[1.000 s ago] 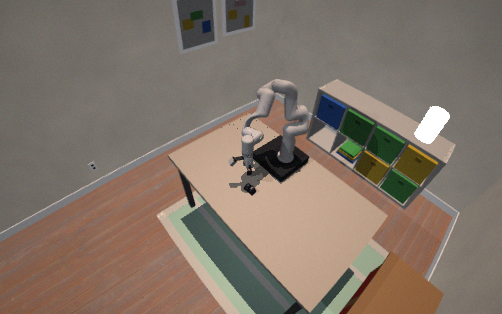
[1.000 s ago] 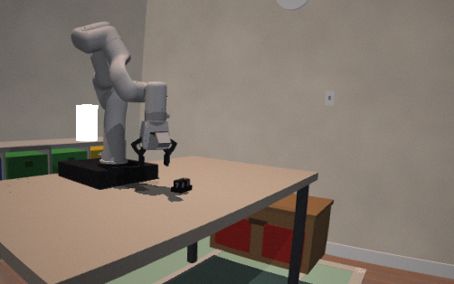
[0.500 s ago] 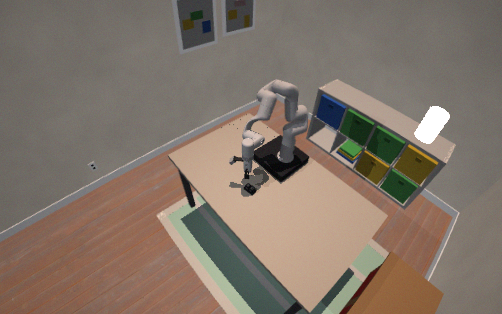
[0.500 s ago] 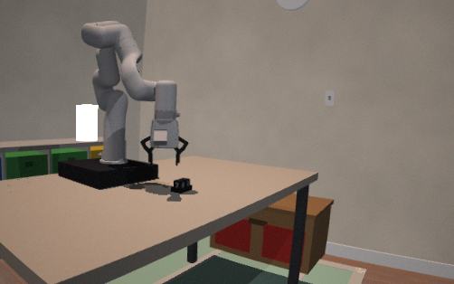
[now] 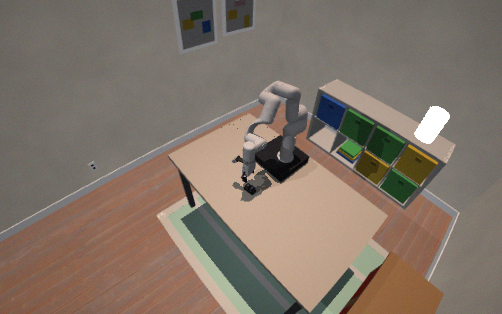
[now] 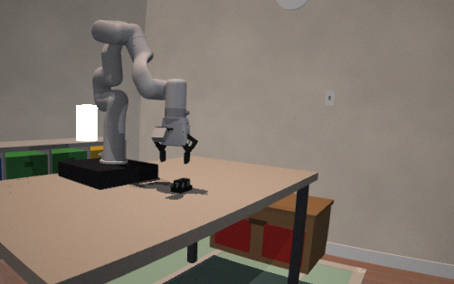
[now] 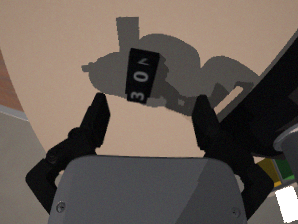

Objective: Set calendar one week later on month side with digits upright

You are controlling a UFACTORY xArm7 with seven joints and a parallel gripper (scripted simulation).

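My hand is 10 mm short of the dark cube, 10 mm to the right of it and 90 mm above it.
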